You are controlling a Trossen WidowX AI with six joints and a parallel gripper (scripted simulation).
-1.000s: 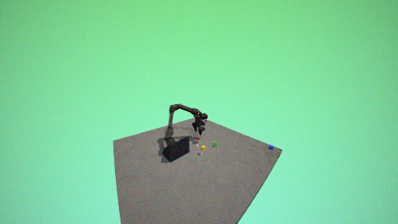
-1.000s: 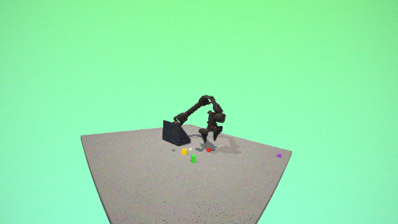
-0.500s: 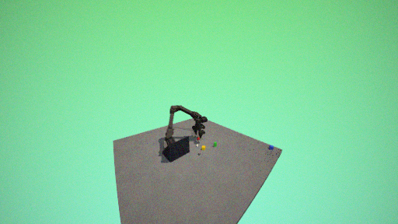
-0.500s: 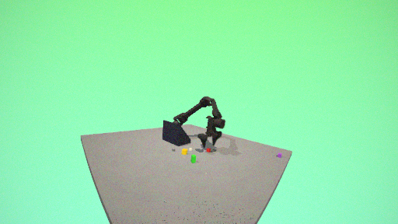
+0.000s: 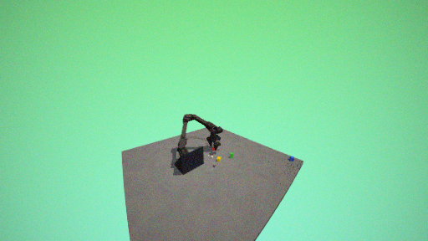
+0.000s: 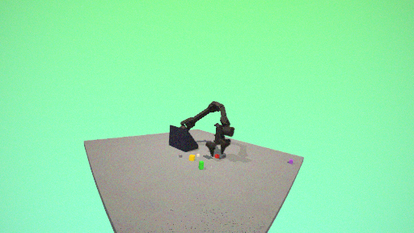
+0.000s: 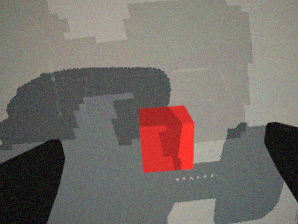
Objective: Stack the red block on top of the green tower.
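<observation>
My gripper tip is 1 cm above the red block. Round my gripper tip: purple block 43 cm ahead, 33 cm to the left, 1 cm below; then small white block 9 cm to the right, 9 cm behind, 1 cm below; then yellow block 17 cm to the right, 8 cm behind.
</observation>
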